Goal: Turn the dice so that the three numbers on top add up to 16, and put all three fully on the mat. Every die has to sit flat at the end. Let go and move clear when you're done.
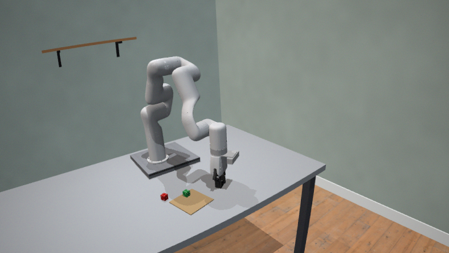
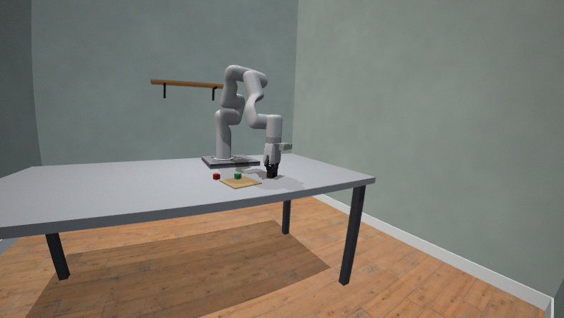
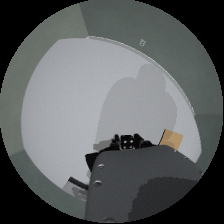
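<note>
Right now the black die is 10 mm below my hand. Round my hand: tan mat (30 mm ahead, 170 mm to the right, 20 mm below); then red die (60 mm behind, 260 mm to the right, 10 mm below); then green die (20 mm behind, 170 mm to the right).
</note>
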